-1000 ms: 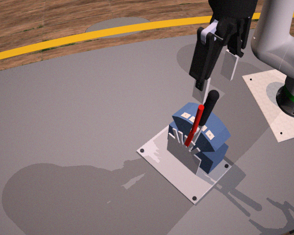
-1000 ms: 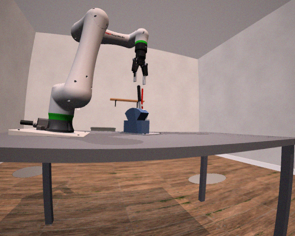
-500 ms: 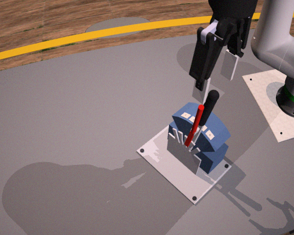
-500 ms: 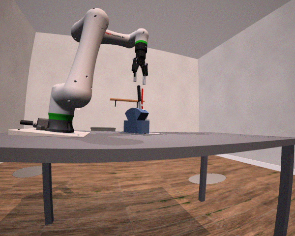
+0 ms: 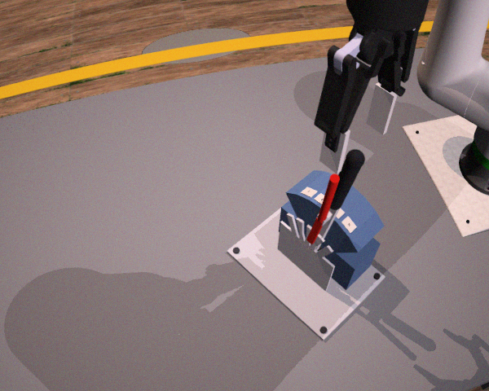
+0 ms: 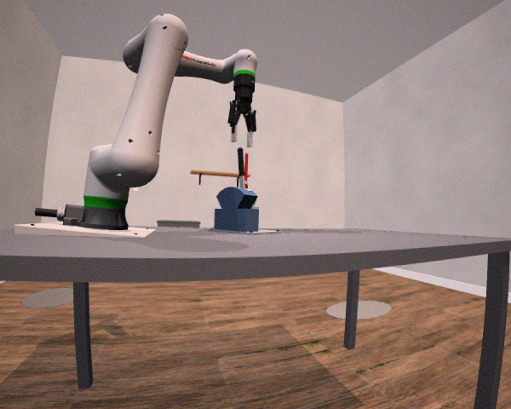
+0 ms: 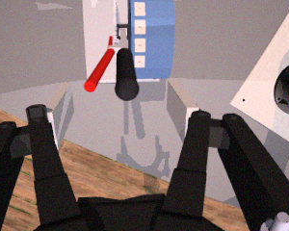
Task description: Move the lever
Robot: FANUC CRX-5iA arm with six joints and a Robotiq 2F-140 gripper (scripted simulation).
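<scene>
The red bar is 2 cm ahead of my hand, 1 cm to the right of it and 19 cm below it.
</scene>
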